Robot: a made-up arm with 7 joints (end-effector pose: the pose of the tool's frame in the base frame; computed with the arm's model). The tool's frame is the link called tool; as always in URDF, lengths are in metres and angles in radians.
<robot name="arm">
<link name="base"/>
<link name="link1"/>
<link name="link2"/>
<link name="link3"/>
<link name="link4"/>
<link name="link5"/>
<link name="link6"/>
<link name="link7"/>
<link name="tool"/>
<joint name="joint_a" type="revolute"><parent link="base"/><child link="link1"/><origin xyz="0 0.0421 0" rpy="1.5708 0 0"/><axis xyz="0 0 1"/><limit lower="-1.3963" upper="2" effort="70" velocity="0.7"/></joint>
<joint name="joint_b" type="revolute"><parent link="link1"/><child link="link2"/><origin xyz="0 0 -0.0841" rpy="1.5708 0 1.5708"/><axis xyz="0 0 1"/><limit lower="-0.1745" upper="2" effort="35" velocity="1.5"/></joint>
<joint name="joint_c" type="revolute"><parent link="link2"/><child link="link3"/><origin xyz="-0.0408 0 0" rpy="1.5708 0 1.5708"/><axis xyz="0 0 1"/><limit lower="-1.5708" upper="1.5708" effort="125" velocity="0.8"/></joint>
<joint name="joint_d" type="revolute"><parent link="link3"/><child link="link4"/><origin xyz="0 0 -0.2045" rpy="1.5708 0 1.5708"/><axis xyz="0 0 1"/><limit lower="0" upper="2.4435" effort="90" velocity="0.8"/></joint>
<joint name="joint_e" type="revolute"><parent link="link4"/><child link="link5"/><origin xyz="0 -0.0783 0" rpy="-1.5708 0 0"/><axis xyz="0 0 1"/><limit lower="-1.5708" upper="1.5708" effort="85" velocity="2.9"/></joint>
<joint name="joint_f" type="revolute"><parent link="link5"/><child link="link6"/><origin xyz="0 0 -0.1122" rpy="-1.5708 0 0"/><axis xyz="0 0 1"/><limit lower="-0.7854" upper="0.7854" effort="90" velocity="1.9"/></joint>
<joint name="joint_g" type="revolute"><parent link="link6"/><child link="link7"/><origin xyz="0 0 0" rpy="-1.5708 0 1.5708"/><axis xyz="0 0 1"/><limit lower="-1.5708" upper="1.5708" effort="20" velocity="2.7"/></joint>
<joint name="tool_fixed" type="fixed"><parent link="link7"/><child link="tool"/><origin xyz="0 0 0" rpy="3.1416 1.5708 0"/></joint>
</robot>
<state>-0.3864 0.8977 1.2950 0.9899 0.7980 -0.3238 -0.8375</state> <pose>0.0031 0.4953 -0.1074 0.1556 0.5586 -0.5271 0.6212</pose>
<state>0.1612 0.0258 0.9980 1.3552 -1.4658 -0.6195 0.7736</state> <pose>0.1448 0.2899 -0.2621 0.7750 0.2714 -0.3220 -0.4713</pose>
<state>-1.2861 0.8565 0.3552 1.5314 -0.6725 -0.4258 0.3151</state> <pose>-0.0608 0.3606 -0.2037 0.6812 0.0228 -0.1338 -0.7194</pose>
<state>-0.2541 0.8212 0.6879 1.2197 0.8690 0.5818 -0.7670</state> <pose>0.1014 0.4311 -0.1592 0.7042 0.4287 -0.3067 0.4756</pose>
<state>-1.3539 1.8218 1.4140 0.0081 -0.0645 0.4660 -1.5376</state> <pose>0.1072 0.5480 0.0234 0.0107 -0.9943 -0.1061 -0.0059</pose>
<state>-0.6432 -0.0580 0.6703 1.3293 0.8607 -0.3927 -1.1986</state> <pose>-0.0622 0.2241 -0.3246 0.4046 0.5350 -0.1346 0.7293</pose>
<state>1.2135 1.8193 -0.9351 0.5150 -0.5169 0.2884 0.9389</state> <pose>-0.0067 0.5432 0.0620 0.8889 0.4424 0.1182 -0.0124</pose>
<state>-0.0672 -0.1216 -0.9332 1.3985 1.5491 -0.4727 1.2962</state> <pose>0.0942 -0.0572 -0.2645 0.1683 -0.8342 -0.5094 0.1277</pose>
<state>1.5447 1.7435 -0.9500 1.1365 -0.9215 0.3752 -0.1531</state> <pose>0.0851 0.4710 0.0983 0.2979 0.9373 -0.0499 -0.1739</pose>
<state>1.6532 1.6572 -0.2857 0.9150 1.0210 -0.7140 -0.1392</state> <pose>-0.0008 0.4900 0.1453 0.1791 -0.3952 0.8731 -0.2222</pose>
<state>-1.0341 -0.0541 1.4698 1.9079 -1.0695 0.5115 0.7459</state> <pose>-0.1555 0.2949 -0.1136 0.8273 0.5019 0.2520 0.0129</pose>
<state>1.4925 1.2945 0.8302 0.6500 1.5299 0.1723 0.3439</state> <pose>0.0324 0.5313 0.0755 0.2389 0.2584 0.8874 -0.2977</pose>
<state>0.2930 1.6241 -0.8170 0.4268 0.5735 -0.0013 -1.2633</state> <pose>0.0618 0.5474 -0.0180 0.2345 0.9561 -0.1754 -0.0065</pose>
